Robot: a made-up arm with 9 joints. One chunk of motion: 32 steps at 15 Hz.
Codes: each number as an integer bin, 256 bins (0 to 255) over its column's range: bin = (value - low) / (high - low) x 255, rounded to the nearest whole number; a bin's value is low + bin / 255 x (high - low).
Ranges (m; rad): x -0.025..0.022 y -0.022..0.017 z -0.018..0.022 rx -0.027..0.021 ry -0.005..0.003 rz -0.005..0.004
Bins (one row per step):
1: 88 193 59 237 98 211
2: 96 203 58 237 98 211
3: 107 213 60 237 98 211
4: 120 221 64 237 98 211
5: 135 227 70 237 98 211
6: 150 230 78 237 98 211
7: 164 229 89 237 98 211
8: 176 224 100 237 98 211
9: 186 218 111 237 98 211
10: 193 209 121 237 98 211
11: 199 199 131 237 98 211
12: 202 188 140 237 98 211
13: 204 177 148 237 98 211
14: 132 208 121 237 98 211
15: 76 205 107 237 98 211
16: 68 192 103 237 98 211
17: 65 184 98 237 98 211
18: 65 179 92 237 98 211
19: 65 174 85 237 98 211
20: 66 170 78 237 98 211
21: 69 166 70 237 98 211
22: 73 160 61 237 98 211
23: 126 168 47 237 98 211
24: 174 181 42 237 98 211
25: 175 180 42 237 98 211
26: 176 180 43 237 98 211
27: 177 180 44 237 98 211
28: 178 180 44 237 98 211
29: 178 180 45 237 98 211
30: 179 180 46 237 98 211
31: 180 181 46 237 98 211
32: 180 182 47 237 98 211
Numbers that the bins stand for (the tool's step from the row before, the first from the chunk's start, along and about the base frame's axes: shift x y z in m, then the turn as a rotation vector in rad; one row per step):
1: -0.00878 0.00752 -0.00875 0.01761 -0.00193 0.00245
2: -0.00731 0.00905 -0.00890 0.01761 -0.00193 0.00245
3: -0.00528 0.01058 -0.00859 0.01761 -0.00193 0.00245
4: -0.00288 0.01180 -0.00796 0.01761 -0.00193 0.00245
5: -0.00012 0.01272 -0.00702 0.01761 -0.00193 0.00245
6: 0.00265 0.01318 -0.00576 0.01761 -0.00193 0.00245
7: 0.00523 0.01302 -0.00404 0.01761 -0.00193 0.00245
8: 0.00744 0.01226 -0.00231 0.01761 -0.00193 0.00245
9: 0.00928 0.01134 -0.00059 0.01761 -0.00193 0.00245
10: 0.01057 0.00996 0.00098 0.01761 -0.00193 0.00245
11: 0.01168 0.00844 0.00255 0.01761 -0.00193 0.00245
12: 0.01223 0.00675 0.00396 0.01761 -0.00193 0.00245
13: 0.01260 0.00507 0.00522 0.01761 -0.00193 0.00245
14: -0.00067 0.00981 0.00098 0.01761 -0.00193 0.00245
15: -0.01099 0.00935 -0.00122 0.01761 -0.00193 0.00245
16: -0.01247 0.00736 -0.00184 0.01761 -0.00193 0.00245
17: -0.01302 0.00614 -0.00263 0.01761 -0.00193 0.00245
18: -0.01302 0.00538 -0.00357 0.01761 -0.00193 0.00245
19: -0.01302 0.00461 -0.00467 0.01761 -0.00193 0.00245
20: -0.01284 0.00400 -0.00576 0.01761 -0.00193 0.00245
21: -0.01228 0.00339 -0.00702 0.01761 -0.00193 0.00245
22: -0.01155 0.00247 -0.00843 0.01761 -0.00193 0.00245
23: -0.00178 0.00369 -0.01063 0.01761 -0.00193 0.00245
24: 0.00707 0.00568 -0.01141 0.01761 -0.00193 0.00245
25: 0.00725 0.00553 -0.01141 0.01761 -0.00193 0.00245
26: 0.00744 0.00553 -0.01125 0.01761 -0.00193 0.00245
27: 0.00762 0.00553 -0.01110 0.01761 -0.00193 0.00245
28: 0.00781 0.00553 -0.01110 0.01761 -0.00193 0.00245
29: 0.00781 0.00553 -0.01094 0.01761 -0.00193 0.00245
30: 0.00799 0.00553 -0.01078 0.01761 -0.00193 0.00245
31: 0.00818 0.00568 -0.01078 0.01761 -0.00193 0.00245
32: 0.00818 0.00584 -0.01063 0.01761 -0.00193 0.00245

